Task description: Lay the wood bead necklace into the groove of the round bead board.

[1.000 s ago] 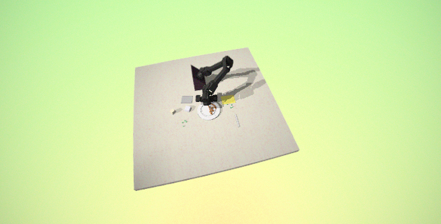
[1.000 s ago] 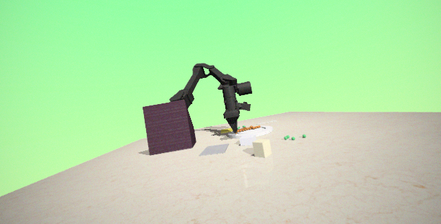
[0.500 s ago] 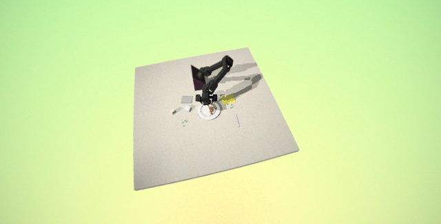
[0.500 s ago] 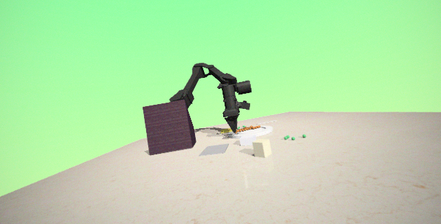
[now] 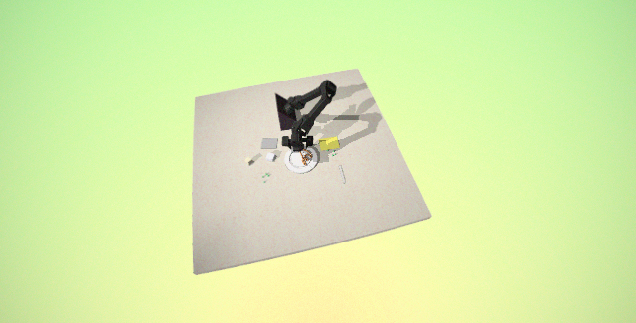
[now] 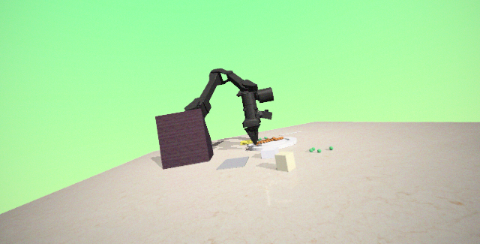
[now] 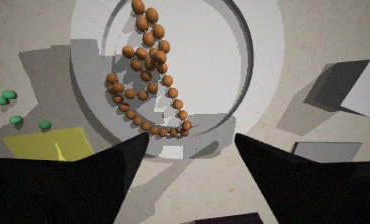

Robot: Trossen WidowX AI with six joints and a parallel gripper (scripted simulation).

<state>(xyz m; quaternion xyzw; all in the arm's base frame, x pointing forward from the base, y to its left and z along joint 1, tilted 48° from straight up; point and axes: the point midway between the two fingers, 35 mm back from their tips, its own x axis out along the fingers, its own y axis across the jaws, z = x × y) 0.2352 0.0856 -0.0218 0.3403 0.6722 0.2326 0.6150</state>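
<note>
Now: gripper tip 6 cm short of the round white bead board and 1 cm above it. The rest, counted from my gripper tip: thin white strip (23 cm to the left, 21 cm ahead, 2 cm below); then yellow card (20 cm to the left, 2 cm below, 2 cm behind); then grey flat plate (18 cm to the right, 9 cm behind, 2 cm below).
</note>
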